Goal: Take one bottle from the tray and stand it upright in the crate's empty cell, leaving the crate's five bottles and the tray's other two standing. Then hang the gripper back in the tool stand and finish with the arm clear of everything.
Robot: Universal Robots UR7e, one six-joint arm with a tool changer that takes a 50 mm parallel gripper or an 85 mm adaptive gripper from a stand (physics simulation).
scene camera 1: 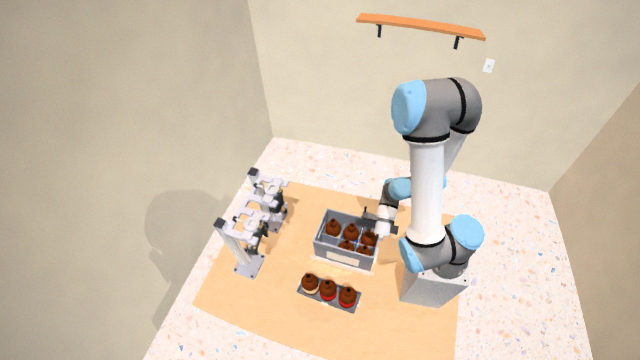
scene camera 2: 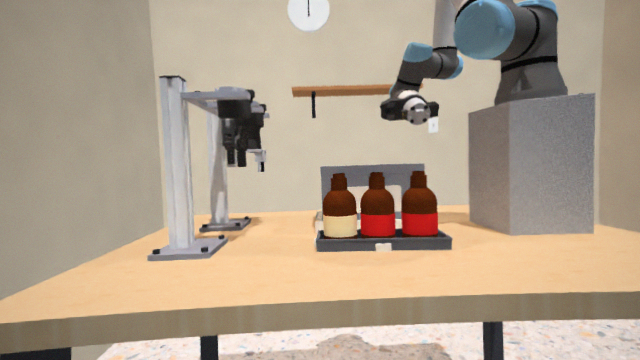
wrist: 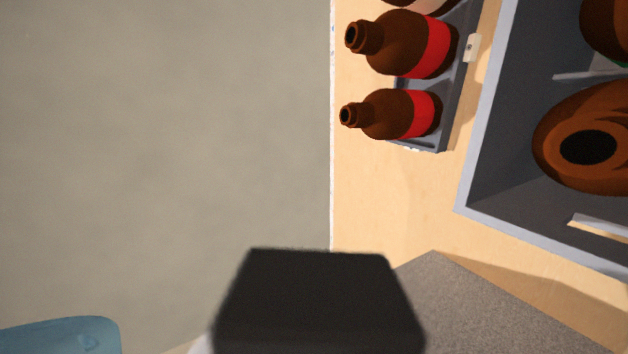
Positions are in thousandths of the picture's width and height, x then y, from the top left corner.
In view: a cream-label bottle (scene camera 2: 530, 571), a red-labelled bottle (scene camera 2: 655, 568), a red-labelled bottle (scene camera 2: 590, 571) and a tool stand (scene camera 2: 285, 682).
The tool stand also shows in scene camera 1 (scene camera 1: 388, 738).
